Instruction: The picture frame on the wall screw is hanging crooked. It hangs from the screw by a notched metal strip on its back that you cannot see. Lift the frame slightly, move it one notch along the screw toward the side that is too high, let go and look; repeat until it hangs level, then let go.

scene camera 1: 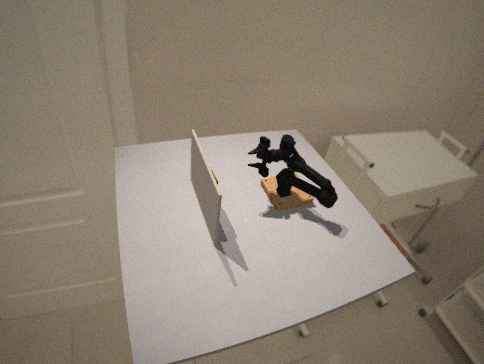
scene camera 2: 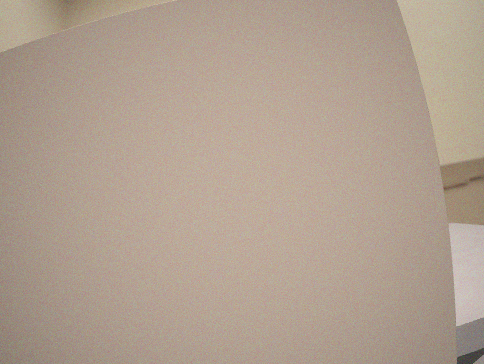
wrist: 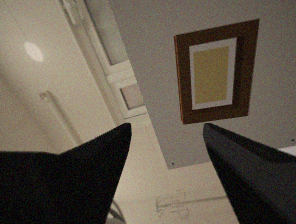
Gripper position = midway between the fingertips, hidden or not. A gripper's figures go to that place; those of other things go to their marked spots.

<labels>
My gripper (wrist: 166, 128): 0.11 m from the lens. A picture frame (wrist: 215, 67) is 0.31 m from the lens. A wall panel (wrist: 148, 39): 0.30 m from the lens.
</labels>
